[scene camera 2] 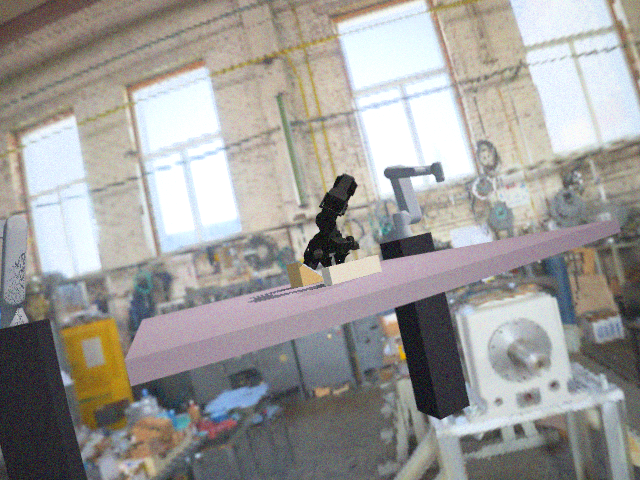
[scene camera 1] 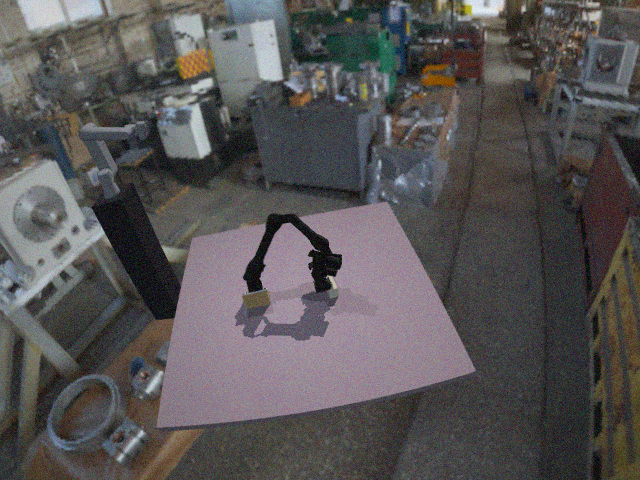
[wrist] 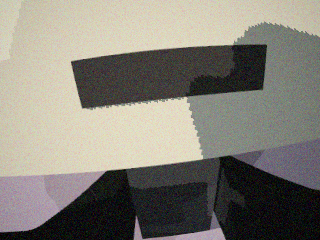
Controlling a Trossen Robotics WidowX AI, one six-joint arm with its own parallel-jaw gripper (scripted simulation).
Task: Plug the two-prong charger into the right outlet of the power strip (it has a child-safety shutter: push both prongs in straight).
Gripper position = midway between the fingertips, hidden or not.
In view: my gripper [scene camera 2: 336, 276].
My gripper is seen too in the wrist view [wrist: 166, 157].
